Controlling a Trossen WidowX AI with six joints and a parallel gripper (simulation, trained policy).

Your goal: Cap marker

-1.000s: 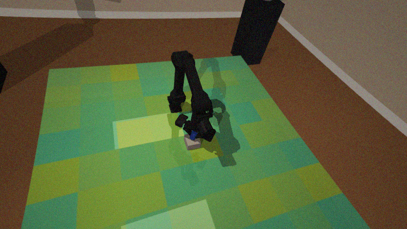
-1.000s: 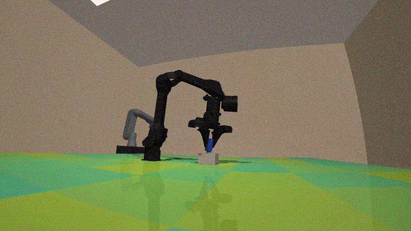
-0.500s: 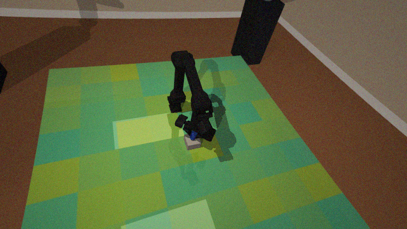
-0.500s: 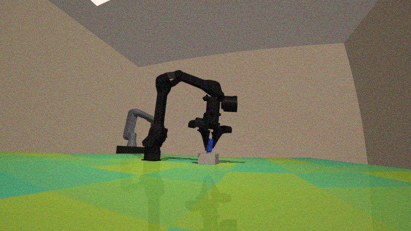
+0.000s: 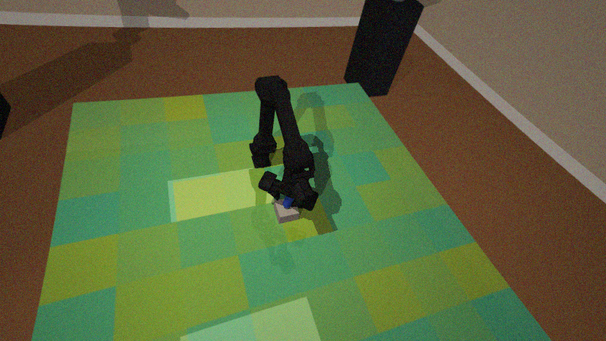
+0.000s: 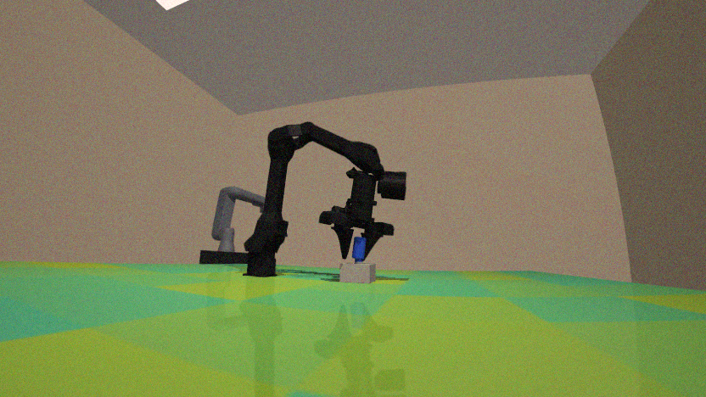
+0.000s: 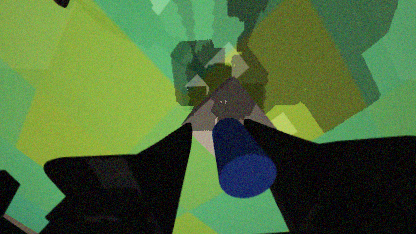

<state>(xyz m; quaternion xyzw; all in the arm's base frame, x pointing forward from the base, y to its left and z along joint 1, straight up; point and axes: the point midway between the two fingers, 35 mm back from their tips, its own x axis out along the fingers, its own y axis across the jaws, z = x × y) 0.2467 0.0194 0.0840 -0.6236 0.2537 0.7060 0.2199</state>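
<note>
Now: gripper tip 1 cm short of the blue cap, 1 cm to the right of it and 3 cm below it. From my gripper tip the other things lie so: grey holder block 1 cm ahead, 3 cm below.
</note>
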